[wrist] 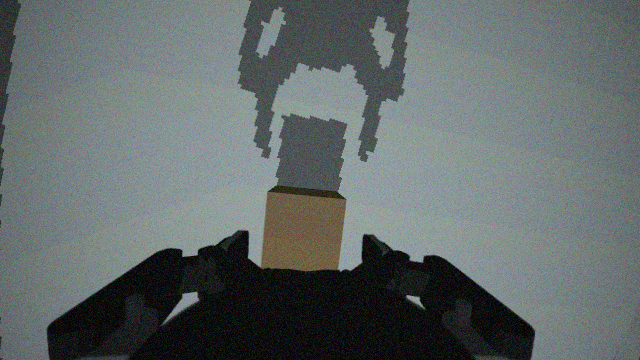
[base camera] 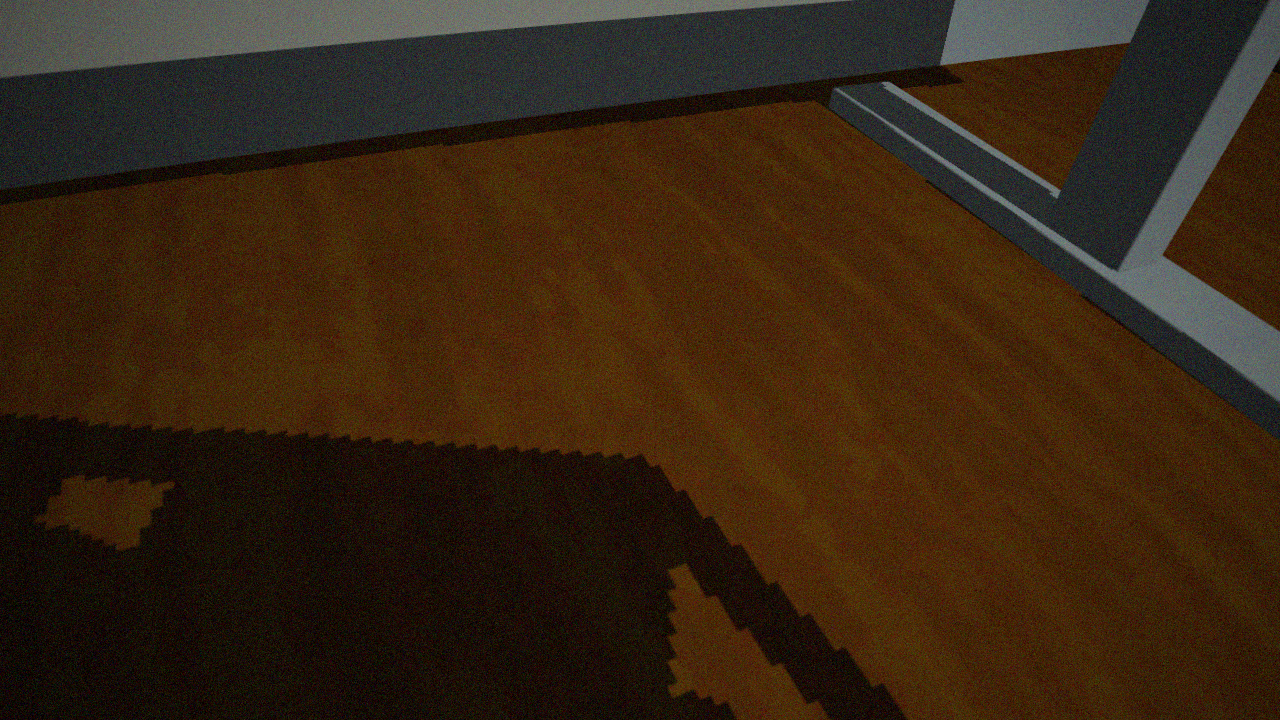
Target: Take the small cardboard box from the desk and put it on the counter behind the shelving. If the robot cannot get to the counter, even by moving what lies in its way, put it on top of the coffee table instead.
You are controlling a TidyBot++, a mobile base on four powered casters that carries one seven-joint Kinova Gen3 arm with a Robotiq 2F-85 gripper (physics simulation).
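Places are measured from the arm's base along level axes (x ahead, y left, z up), in millimetres.
Where they show: gripper, fingertip midpoint: (wrist: 306,245).
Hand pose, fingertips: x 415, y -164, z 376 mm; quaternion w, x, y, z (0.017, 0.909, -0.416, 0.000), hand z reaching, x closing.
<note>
After its pixels a point has its place.
The small cardboard box (wrist: 304,230) @(x 421, y -156, z 372 mm) is tan and stands on the pale desk top (wrist: 475,150) @(x 596, y -242, z 322 mm) in the wrist view, at the lower middle. My gripper (wrist: 306,245) @(x 415, y -164, z 376 mm) is open, with one finger to the left and one to the right of the box in this view and a gap on each side. The near end of the box is hidden by the gripper's body. The gripper's shadow falls on the desk beyond the box, so the fingers appear to be above the desk top; their exact height over the box I cannot tell. The counter, the shelving and the coffee table cannot be made out.
In the base camera view, a grey metal leg (base camera: 1154,134) @(x 646, y -397, z -265 mm) with a long foot bar (base camera: 966,179) stands on the wooden floor (base camera: 537,295) @(x 572, y 56, z -398 mm) at the right. A wall with a dark grey baseboard (base camera: 447,89) @(x 849, y 179, z -358 mm) runs across the back. A large dark shadow lies at the lower left.
</note>
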